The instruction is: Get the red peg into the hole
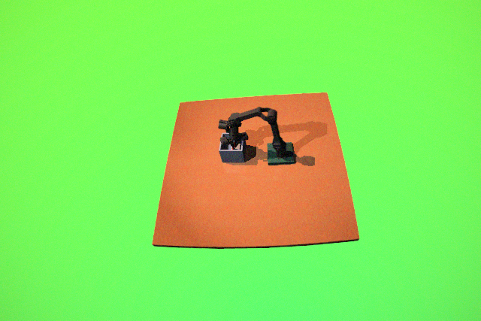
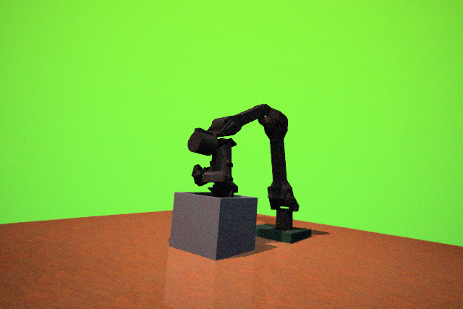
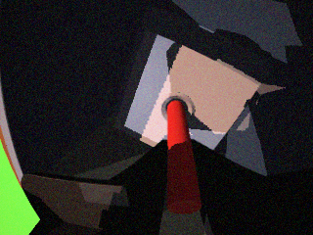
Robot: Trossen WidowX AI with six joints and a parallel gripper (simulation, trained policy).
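Now: the red peg 10 mm to the right of my gripper tip and 10 mm above it. Also, from my gripper tip: pale plate: 40 mm below, 10 mm to the right, 10 mm ahead.
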